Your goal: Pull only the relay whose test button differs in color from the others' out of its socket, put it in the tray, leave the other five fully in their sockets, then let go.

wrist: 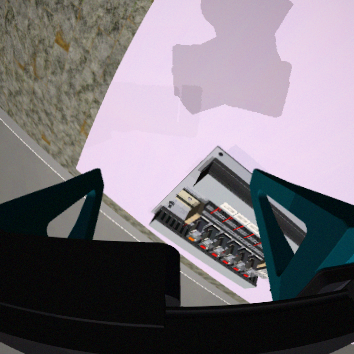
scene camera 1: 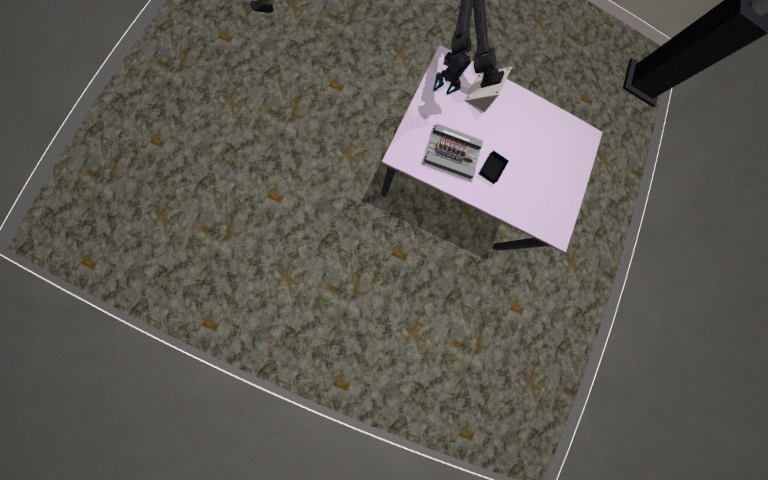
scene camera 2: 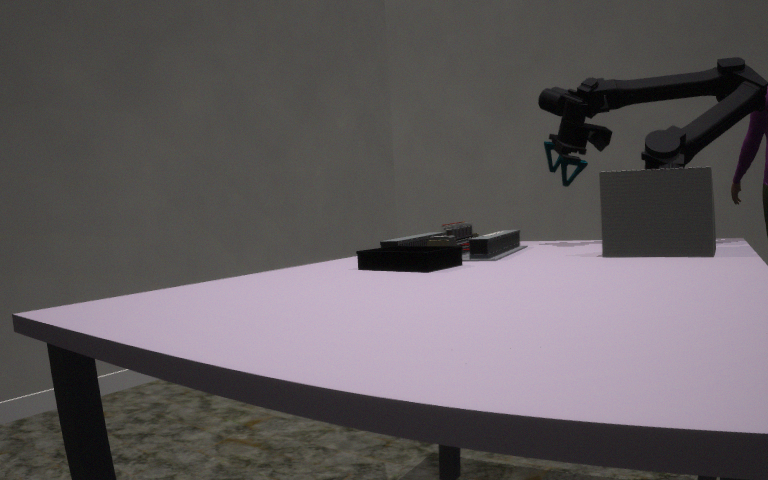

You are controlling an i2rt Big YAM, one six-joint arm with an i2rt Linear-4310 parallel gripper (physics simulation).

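Seen in the pictures: gripper, between the fingertips: (wrist: 176,176) (scene camera 1: 440,92) (scene camera 2: 558,178); arm's base, origin of its link: (scene camera 1: 492,80) (scene camera 2: 669,202).
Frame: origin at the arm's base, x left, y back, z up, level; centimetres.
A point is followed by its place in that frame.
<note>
My gripper (scene camera 1: 444,90) {x -25.5, y -29.6, z 6.5 cm} (scene camera 2: 559,177) {x -25.5, y -29.6, z 6.5 cm} (wrist: 176,176) {x -25.5, y -29.6, z 6.5 cm} is open and empty, its teal fingers high above the table, back from the grey panel (wrist: 184,186) {x -18.5, y -48.8, z -9.7 cm}. The panel carries a row of six relays. In the wrist view, the relay with an orange button (wrist: 192,238) {x -11.8, y -50.5, z -3.1 cm} is at the row's left end, beside a tan block. The other relays show red buttons, such as the neighbouring relay (wrist: 204,246) {x -9.0, y -50.1, z -3.1 cm} and the far-end relay (wrist: 248,275) {x 2.3, y -48.7, z -3.2 cm}. All six appear to stand in their sockets. The black tray (scene camera 1: 487,161) {x 17.4, y -45.4, z -7.3 cm} (scene camera 2: 408,260) {x 28.6, y -43.2, z -8.0 cm} lies beside the panel; no relay can be made out inside it.
Dark slotted ducts (scene camera 2: 495,243) {x 4.4, y -36.2, z -7.1 cm} run along both long sides of the relay row. A pale box-like stand (scene camera 1: 477,91) {x -5.0, y -7.0, z -5.1 cm} (scene camera 2: 656,213) {x 5.8, y -2.4, z -1.8 cm} sits under the arm's base. The pink table (scene camera 1: 543,169) {x 54.2, y -30.8, z -10.0 cm} (scene camera 2: 396,322) {x 66.7, y -23.0, z -10.0 cm} has its edge close to the panel. A person stands partly visible behind the arm.
</note>
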